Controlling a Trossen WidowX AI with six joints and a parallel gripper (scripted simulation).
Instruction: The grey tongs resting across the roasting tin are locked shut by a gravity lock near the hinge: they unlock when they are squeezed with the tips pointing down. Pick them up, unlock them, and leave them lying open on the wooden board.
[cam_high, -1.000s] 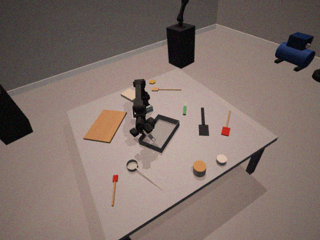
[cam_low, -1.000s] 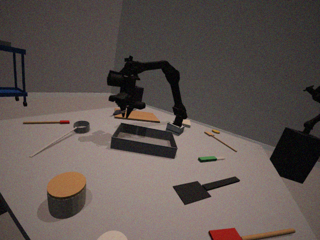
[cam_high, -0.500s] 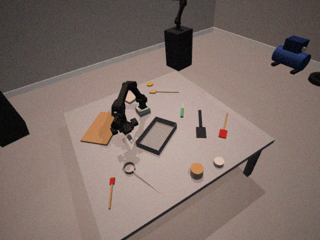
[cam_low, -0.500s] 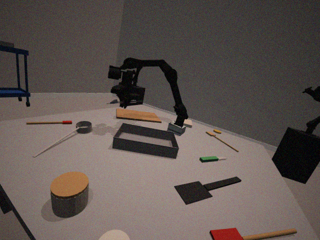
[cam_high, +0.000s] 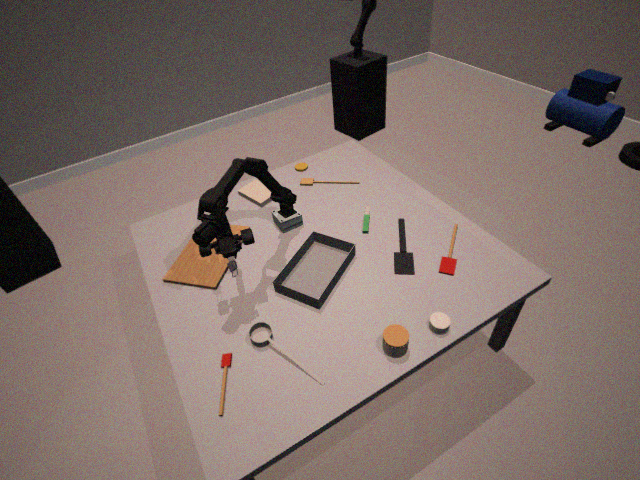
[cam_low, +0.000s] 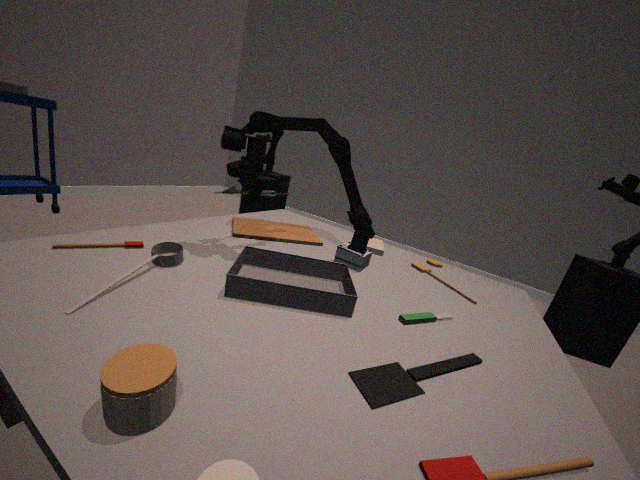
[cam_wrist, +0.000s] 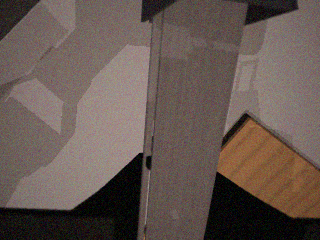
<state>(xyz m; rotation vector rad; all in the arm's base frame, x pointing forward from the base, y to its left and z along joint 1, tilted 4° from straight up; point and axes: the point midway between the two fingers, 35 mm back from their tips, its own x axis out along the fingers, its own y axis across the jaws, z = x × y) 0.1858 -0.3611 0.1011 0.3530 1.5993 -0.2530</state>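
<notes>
Right now the wooden board is 260 mm behind my gripper tip, 150 mm below it and 10 mm to the right of it. From my gripper tip the other things lie so: orange-lidded tub 570 mm ahead, 240 mm to the left, 120 mm below; cream block 470 mm behind, 370 mm to the left, 140 mm below; roasting tin 250 mm to the left, 150 mm ahead, 120 mm below.
</notes>
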